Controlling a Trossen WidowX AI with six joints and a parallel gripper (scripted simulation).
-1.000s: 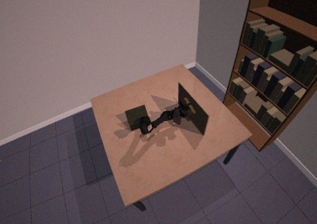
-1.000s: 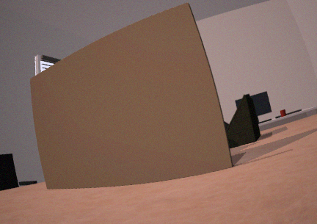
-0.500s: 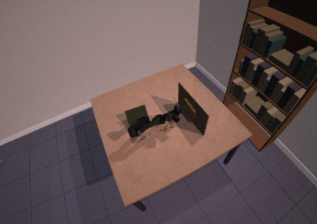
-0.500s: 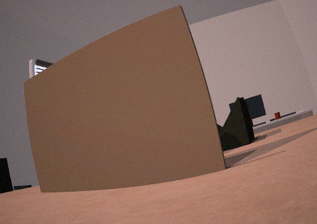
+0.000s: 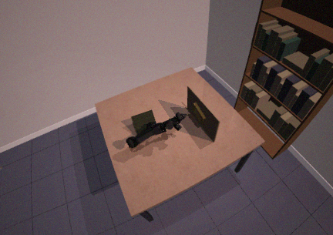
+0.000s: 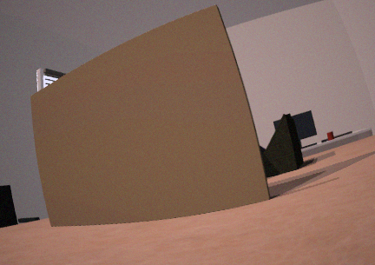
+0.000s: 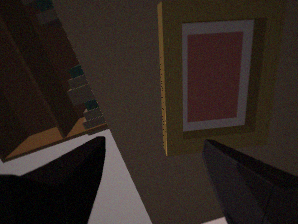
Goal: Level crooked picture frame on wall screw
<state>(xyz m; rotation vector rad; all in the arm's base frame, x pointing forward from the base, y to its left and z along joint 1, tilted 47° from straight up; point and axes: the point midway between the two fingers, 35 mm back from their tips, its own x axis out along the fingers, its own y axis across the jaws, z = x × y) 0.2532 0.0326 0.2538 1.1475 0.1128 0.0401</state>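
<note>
My gripper tip is now 140 mm short of the picture frame, 80 mm above it and 40 mm to the right of it. From my gripper tip the other things lie so: wall panel: 160 mm ahead, 90 mm below, 30 mm to the left.
</note>
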